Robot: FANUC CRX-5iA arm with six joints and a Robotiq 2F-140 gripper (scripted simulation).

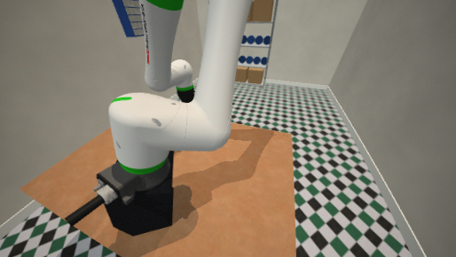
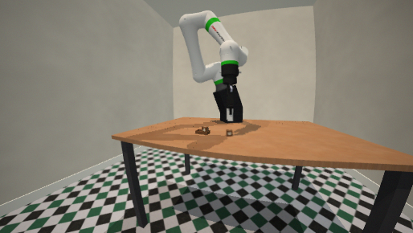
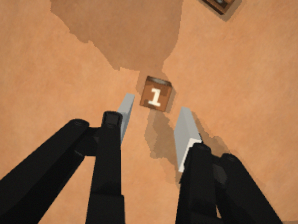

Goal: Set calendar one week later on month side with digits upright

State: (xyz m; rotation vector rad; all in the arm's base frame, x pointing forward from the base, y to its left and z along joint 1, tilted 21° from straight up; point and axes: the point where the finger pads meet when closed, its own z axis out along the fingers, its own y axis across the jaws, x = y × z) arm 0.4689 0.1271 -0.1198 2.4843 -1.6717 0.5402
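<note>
The brown cube is 10 cm below my hand. Also, from my hand: brown calendar tray (16 cm to the right, 11 cm below, 1 cm ahead).
</note>
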